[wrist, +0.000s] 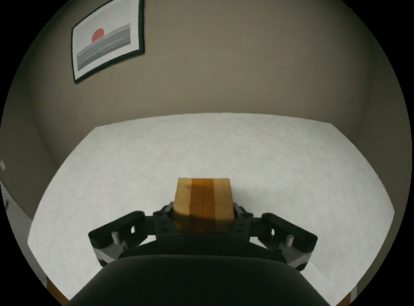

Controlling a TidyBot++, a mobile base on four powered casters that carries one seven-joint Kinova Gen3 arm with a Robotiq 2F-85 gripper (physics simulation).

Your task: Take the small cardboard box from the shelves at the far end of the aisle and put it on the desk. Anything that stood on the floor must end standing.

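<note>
The small cardboard box (203,204), tan with a darker brown stripe down its middle, is between the fingers at the lower middle of the wrist view. My gripper (203,210) is shut on it, one finger at each side. The white desk (210,145) spreads behind and to both sides of the box, and the box is over its top. A faint shadow shows on the desk at the box's right. Whether the box's underside touches the desk is hidden.
A plain grey-brown wall (225,80) stands behind the desk's far edge. A framed picture (107,40) with a red disc hangs on it at the upper left. Strips of brown floor (56,291) show past the desk at the bottom corners.
</note>
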